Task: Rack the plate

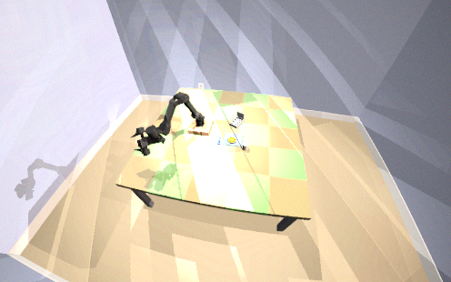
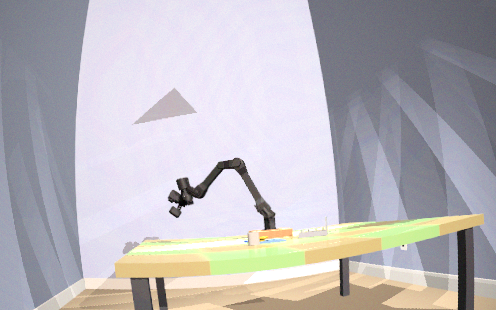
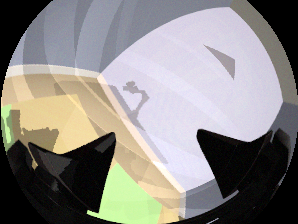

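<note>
Now: the yellow plate 64 cm ahead of my gripper tip, 26 cm to the left of it and 19 cm below it. The rest, counted from my gripper tip: cup (75 cm ahead, 20 cm to the left, 18 cm below); then light blue mat (65 cm ahead, 28 cm to the left, 20 cm below); then grey dish rack (67 cm ahead, 49 cm to the left, 18 cm below).
</note>
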